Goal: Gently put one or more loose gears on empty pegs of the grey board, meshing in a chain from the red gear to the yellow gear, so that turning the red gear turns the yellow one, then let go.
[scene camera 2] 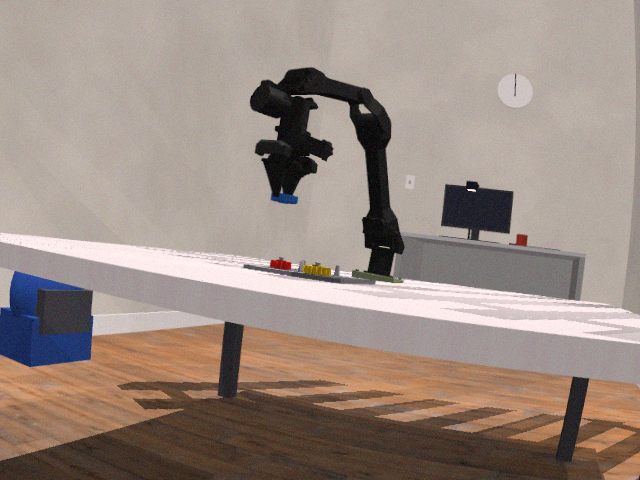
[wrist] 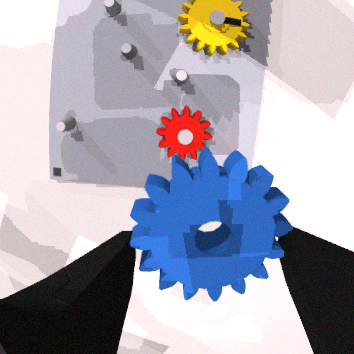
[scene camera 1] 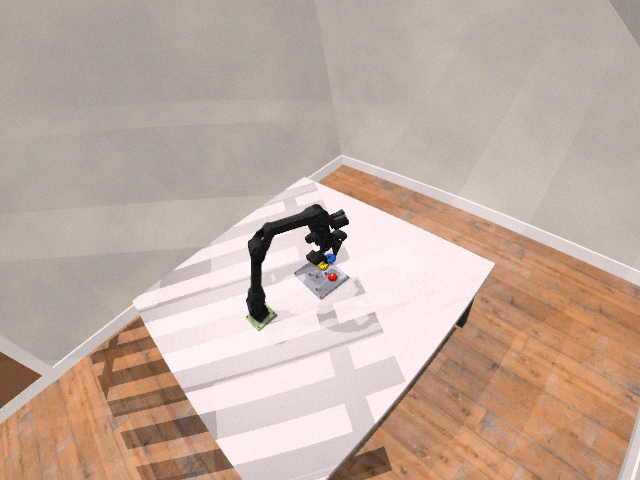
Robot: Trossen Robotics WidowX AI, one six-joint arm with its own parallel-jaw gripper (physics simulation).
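Places are measured from the arm's base along level axes (x ahead, y left, z up), in centimetres.
Pixels of known places: gripper, between the fingertips: (scene camera 2: 281, 199) (wrist: 207, 240) (scene camera 1: 330, 259); arm's base, origin of its link: (scene camera 2: 378, 275) (scene camera 1: 260, 314).
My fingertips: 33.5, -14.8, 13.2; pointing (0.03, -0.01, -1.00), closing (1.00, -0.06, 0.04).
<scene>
Ahead of a thing's pixels: the offset from my fingertips to its middle, as dx, dy, dz. Level surfaces: height alone.
My gripper (scene camera 1: 327, 255) (scene camera 2: 281, 194) (wrist: 207, 240) is shut on a blue gear {+0.1, +0.6, +0.1} (scene camera 1: 330, 258) (scene camera 2: 285, 199) (wrist: 165, 215), fingers at its opposite sides, and holds it high above the table. In the wrist view the blue gear lies just below the red gear and overlaps the board's near edge. The red gear {+0.0, +1.7, -12.9} (scene camera 1: 332, 276) (scene camera 2: 280, 265) (wrist: 171, 134) and the yellow gear {+3.0, +10.1, -12.8} (scene camera 1: 323, 266) (scene camera 2: 316, 270) (wrist: 205, 31) sit apart on pegs of the grey board {-1.5, +7.7, -13.0} (scene camera 1: 321, 293) (scene camera 2: 361, 281) (wrist: 80, 172). An empty peg {+0.1, +6.0, -12.7} (wrist: 181, 76) stands between them; several others stand to the left.
A green base plate (scene camera 1: 270, 314) (scene camera 2: 361, 275) carries the arm beside the board on the white table {dz -14.5} (scene camera 1: 289, 413) (scene camera 2: 155, 268). Upright pegs {-3.5, +8.4, -12.7} (wrist: 129, 51) {-9.0, +3.4, -12.7} (wrist: 66, 125) rise from the board. A desk with a monitor (scene camera 2: 476, 209) stands far behind.
</scene>
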